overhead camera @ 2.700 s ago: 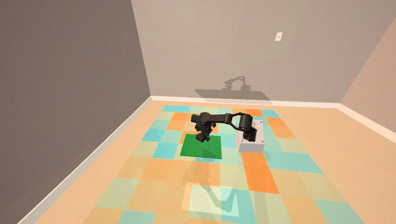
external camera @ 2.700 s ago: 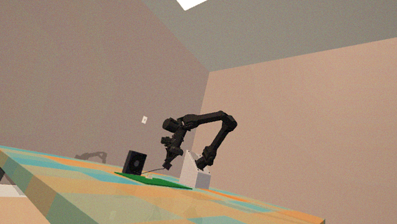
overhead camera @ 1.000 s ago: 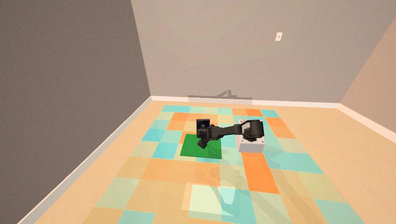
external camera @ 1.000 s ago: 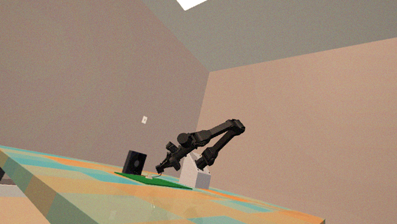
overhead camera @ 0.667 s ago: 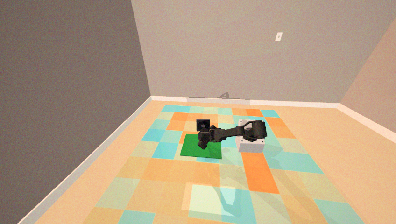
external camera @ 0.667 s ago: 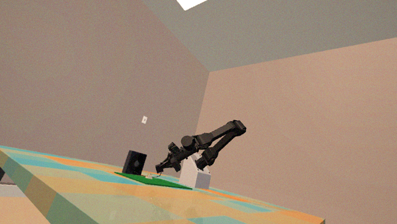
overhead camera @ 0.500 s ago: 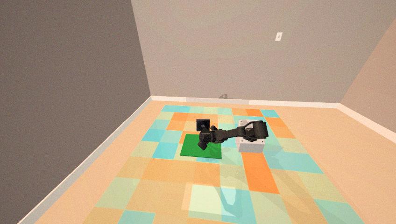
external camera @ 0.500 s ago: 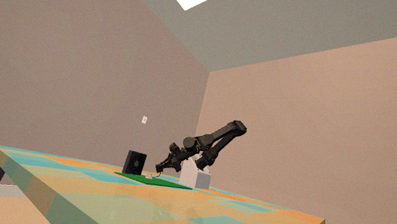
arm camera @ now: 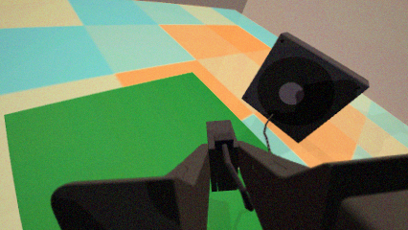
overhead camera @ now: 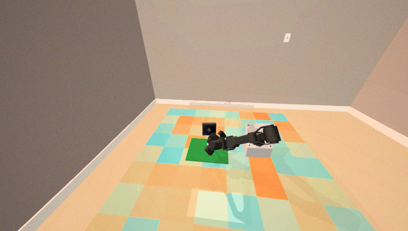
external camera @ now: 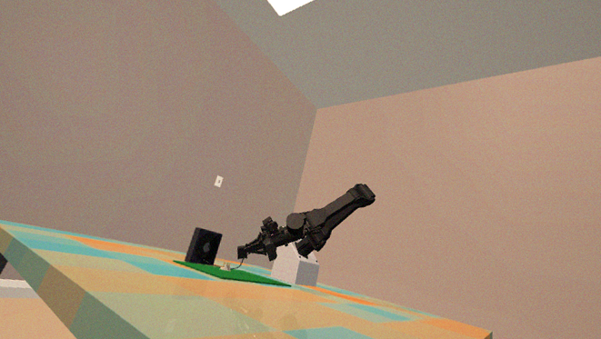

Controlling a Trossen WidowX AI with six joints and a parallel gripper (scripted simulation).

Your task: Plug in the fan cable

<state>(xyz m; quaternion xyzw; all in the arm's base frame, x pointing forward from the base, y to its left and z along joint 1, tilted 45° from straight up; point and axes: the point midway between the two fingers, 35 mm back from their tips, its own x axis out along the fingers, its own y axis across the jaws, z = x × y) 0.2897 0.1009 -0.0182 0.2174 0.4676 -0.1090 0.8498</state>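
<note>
Right now my gripper tip is 90 mm above the green board and 10 mm short of it. The rest, counted from my gripper tip: black plug: 10 mm below; then black fan: 180 mm to the right, 40 mm ahead, 20 mm below.
</note>
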